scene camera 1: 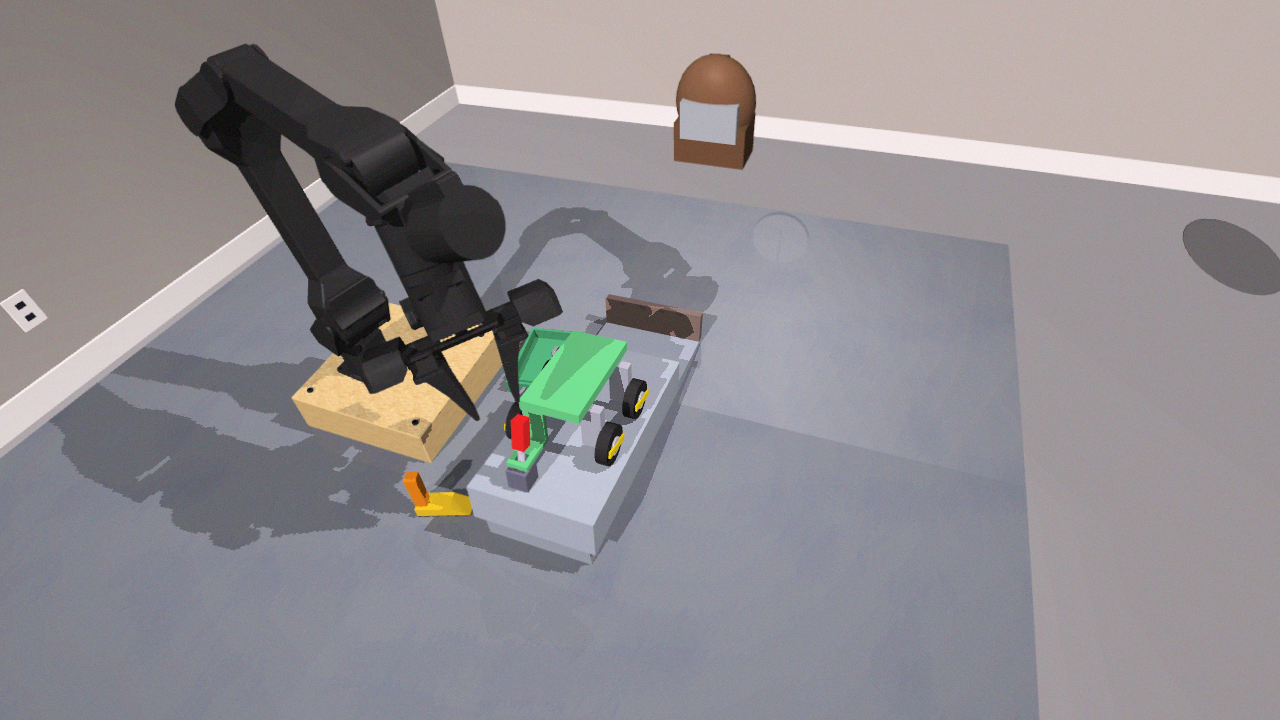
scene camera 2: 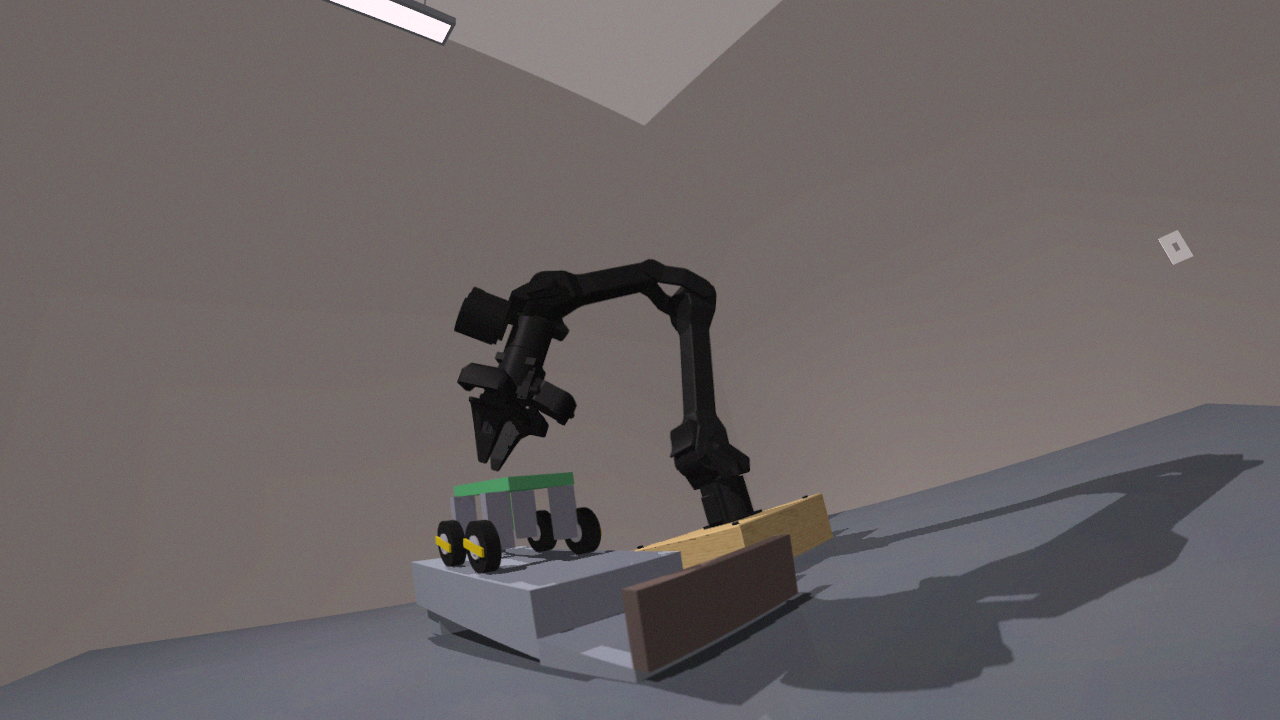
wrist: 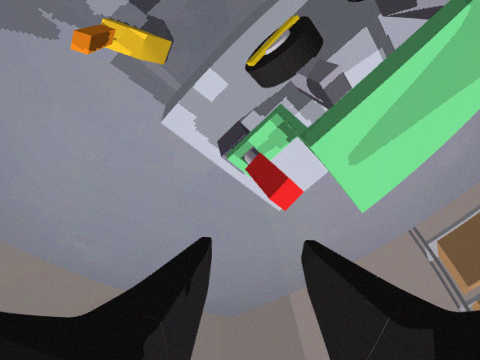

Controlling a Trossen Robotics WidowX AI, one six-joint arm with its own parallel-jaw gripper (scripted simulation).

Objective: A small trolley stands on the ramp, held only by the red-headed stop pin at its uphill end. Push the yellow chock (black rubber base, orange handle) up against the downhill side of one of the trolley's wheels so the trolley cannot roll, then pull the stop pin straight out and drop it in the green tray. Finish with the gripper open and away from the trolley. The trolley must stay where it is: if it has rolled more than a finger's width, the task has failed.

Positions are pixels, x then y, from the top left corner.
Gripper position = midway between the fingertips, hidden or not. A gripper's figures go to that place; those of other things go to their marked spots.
My gripper [scene camera 1: 498, 410] is 0.65 m from the lens. A yellow chock [scene camera 1: 440, 503] is 0.82 m from the lens. A trolley [scene camera 1: 568, 384] is 0.71 m from the lens. The marked spots on the trolley and the yellow chock are 0.23 m apart.
